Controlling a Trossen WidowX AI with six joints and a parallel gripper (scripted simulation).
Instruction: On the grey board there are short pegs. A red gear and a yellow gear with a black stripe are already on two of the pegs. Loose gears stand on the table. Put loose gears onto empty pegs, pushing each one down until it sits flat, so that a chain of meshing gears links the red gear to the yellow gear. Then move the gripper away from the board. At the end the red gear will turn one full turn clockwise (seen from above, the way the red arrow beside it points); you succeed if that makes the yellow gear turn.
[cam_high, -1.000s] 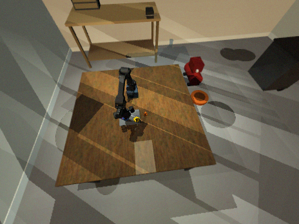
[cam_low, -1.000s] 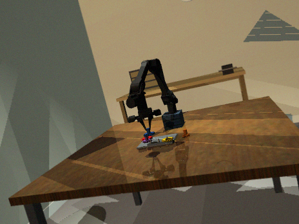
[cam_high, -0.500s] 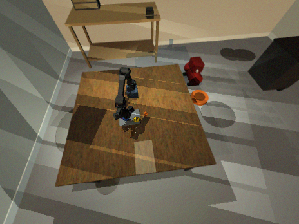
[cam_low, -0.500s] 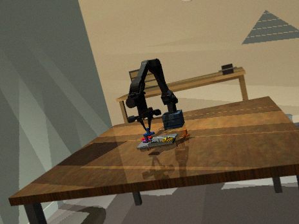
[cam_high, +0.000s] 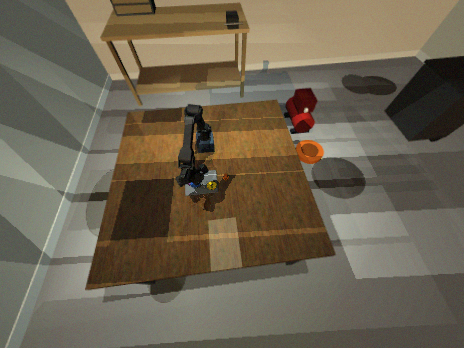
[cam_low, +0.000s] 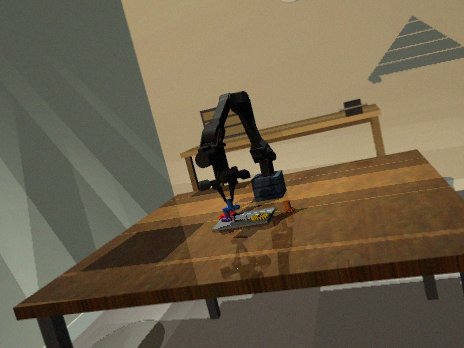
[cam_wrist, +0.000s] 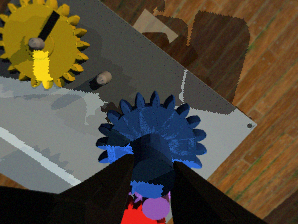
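My gripper tip is 4 cm past the purple gear, 3 cm to the left of it and 6 cm above it. Round my gripper tip: yellow gear 10 cm to the left, 7 cm below; red gear 10 cm behind, 5 cm to the right, 7 cm below; blue gear 1 cm below.
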